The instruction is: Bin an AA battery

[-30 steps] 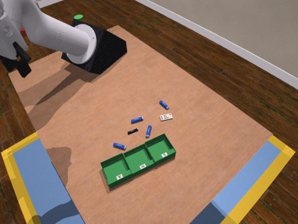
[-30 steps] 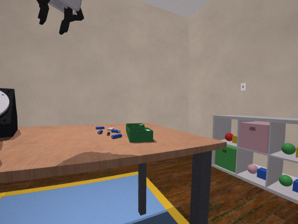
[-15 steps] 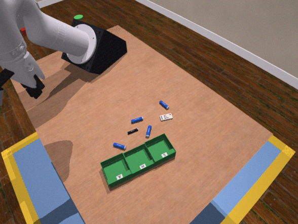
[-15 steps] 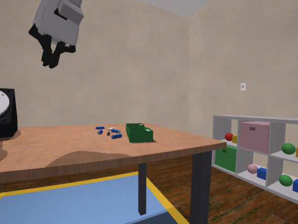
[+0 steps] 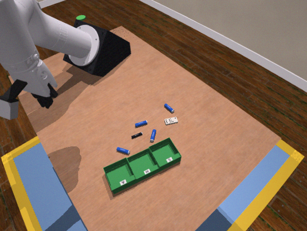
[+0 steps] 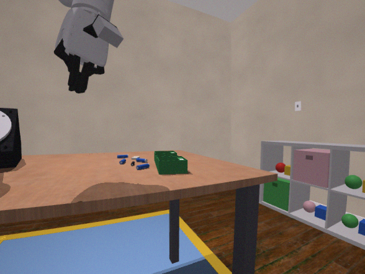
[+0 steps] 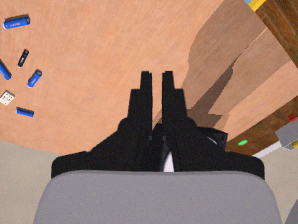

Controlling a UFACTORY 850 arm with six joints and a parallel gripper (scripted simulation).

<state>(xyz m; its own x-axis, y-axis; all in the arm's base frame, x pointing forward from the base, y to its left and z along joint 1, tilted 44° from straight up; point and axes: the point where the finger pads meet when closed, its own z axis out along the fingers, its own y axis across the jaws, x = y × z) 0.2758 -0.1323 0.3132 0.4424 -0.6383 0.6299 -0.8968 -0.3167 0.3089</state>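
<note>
Now: the green three-compartment bin 29 cm ahead of my hand, 11 cm to the left of it and 21 cm below it. Round my hand: blue battery 19 cm ahead, 10 cm to the left, 22 cm below; white domino 24 cm ahead, 32 cm to the left, 22 cm below; thin black battery 18 cm ahead, 18 cm to the left, 22 cm below.
</note>
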